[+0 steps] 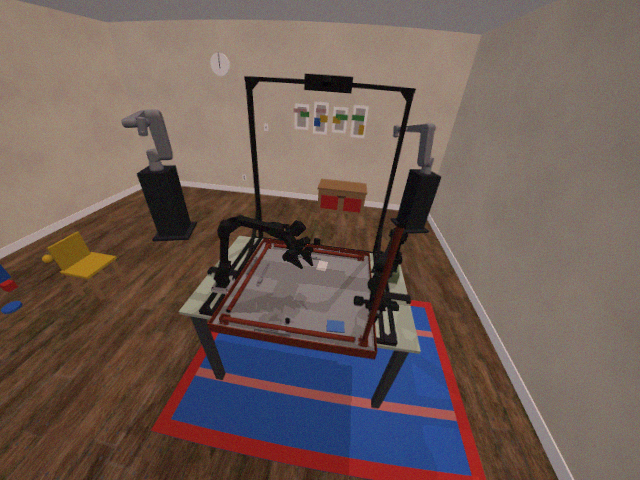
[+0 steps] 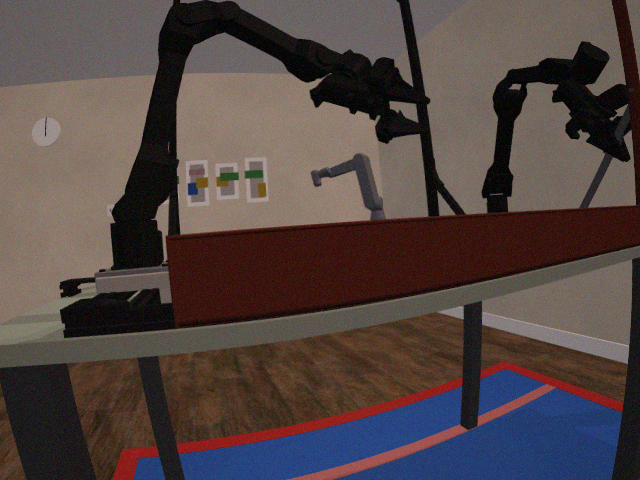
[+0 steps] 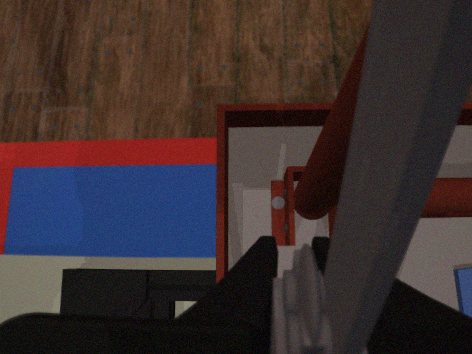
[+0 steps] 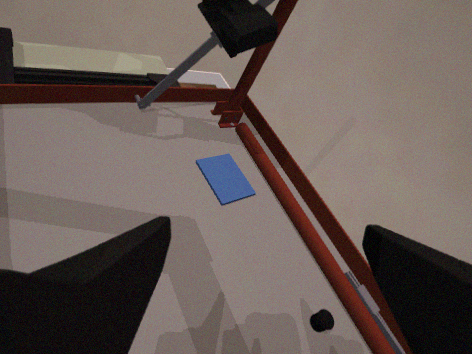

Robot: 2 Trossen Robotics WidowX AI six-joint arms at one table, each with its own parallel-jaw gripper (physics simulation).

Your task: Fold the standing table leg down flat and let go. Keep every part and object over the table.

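Frame: origin at the left arm's base, x ahead, y left, z up, level; centimetres.
Seen in the pictures: left gripper, fingertip midpoint: (image 1: 373,322) (image 2: 626,160) (image 3: 292,250) (image 4: 231,54); right gripper, fingertip midpoint: (image 1: 307,267) (image 2: 428,117) (image 4: 267,231); right arm's base at its link origin: (image 1: 223,283) (image 2: 137,266).
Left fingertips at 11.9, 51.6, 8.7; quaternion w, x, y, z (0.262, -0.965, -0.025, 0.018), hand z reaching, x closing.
Offsets run from my left fingertips to a thing's middle, as dx, dy, dz. "spot": to the spot under its first point.
The red-brown table leg (image 1: 385,284) (image 2: 628,62) (image 3: 327,170) (image 4: 262,50) stands up, slightly tilted, from its hinge bracket {spot: +0.7, +1.8, -8.7} (image 3: 290,220) (image 4: 230,118) at the near right corner of the upturned table's frame (image 1: 289,341) (image 2: 361,263) (image 3: 221,200). A grey brace (image 2: 597,180) (image 3: 395,150) (image 4: 177,72) slants beside the leg, its lower end above the tabletop. My left gripper (image 2: 622,147) (image 3: 292,250) (image 4: 231,54) is shut on the brace, near the leg; the brace partly hides one finger. My right gripper (image 1: 306,265) (image 2: 423,113) (image 4: 267,231) is open and empty above the tabletop's middle.
A folded leg (image 1: 284,326) (image 3: 450,197) (image 4: 300,220) lies along the near side; others lie along the left and far sides. A blue tile {+15.7, -2.7, -11.7} (image 1: 335,326) (image 4: 225,179), a white tile {spot: +31.4, -47.3, -13.3} (image 1: 322,265) and a black knob {+38.5, +0.9, -10.8} (image 1: 287,320) (image 4: 321,320) are inside the frame.
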